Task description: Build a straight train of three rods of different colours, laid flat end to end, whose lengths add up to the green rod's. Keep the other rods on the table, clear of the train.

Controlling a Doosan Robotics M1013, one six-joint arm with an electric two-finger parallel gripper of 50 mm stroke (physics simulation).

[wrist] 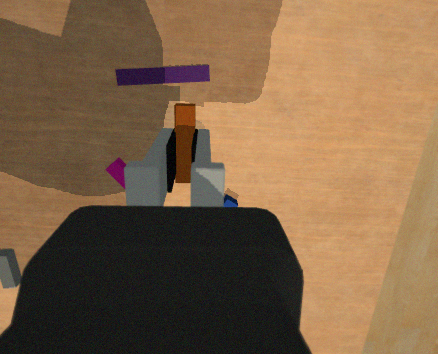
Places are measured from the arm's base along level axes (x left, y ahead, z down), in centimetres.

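Where they show: gripper, fingertip midpoint: (185,148).
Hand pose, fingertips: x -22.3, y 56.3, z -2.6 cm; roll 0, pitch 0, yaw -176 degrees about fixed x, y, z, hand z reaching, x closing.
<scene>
After its pixels a point has its place.
My gripper (185,148) @(x -22.3, y 56.3, z -2.6 cm) is shut on an orange rod (185,116) @(x -22.5, y 58.1, z -3.5 cm), which points away from the gripper body, toward the top of the view. A purple rod (162,75) @(x -20.8, y 59.8, z 2.5 cm) lies on the table beyond the orange rod's far end, nearly crosswise to it, its left half in shadow. Part of a magenta rod (118,171) @(x -17.1, y 53.5, z 2.5 cm) shows at the left of the gripper, the rest hidden behind the finger. A small part of a blue piece (230,202) @(x -25.0, y 50.6, z 2.5 cm) shows at the right of the gripper. The green rod does not show in this view.
A grey block-like piece (9,269) @(x -7.5, y 45.8, z 2.5 cm) shows at the left edge, partly cut off. The wooden table (325,125) @(x -32.1, y 55.9, z 3.5 cm) spreads around, with a paler surface (412,280) beyond its slanting edge at the right. Shadows fall across the upper left.
</scene>
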